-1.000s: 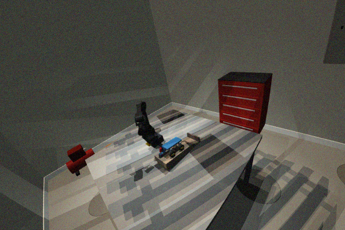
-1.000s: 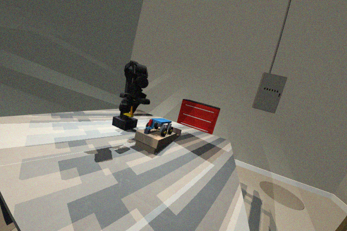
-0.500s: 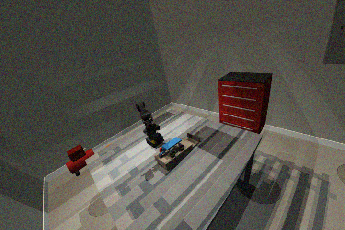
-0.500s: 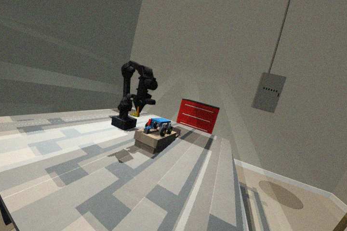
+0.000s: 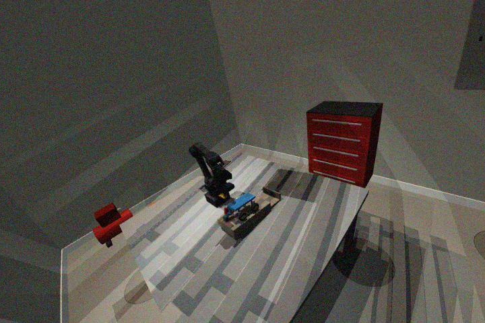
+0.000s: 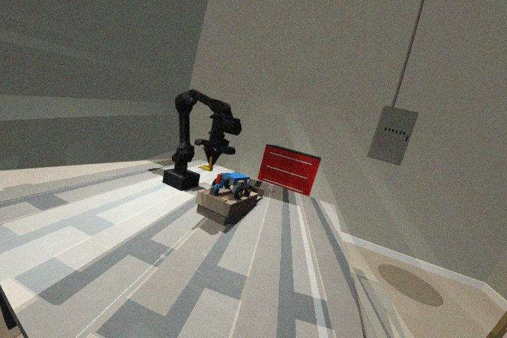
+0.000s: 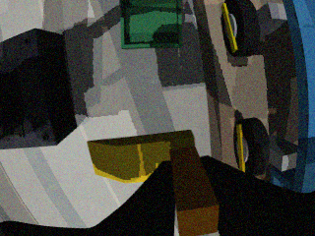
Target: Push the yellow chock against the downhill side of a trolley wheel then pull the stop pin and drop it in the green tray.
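Now: gripper tip 110 mm short of the red-headed stop pin, 70 mm to the left of it and 40 mm above it. Round my gripper tip: blue trolley: 120 mm ahead, 60 mm below, 40 mm to the left; yellow chock: 20 mm behind, 10 mm to the right, 10 mm below; ramp: 120 mm below, 120 mm ahead, 50 mm to the left.
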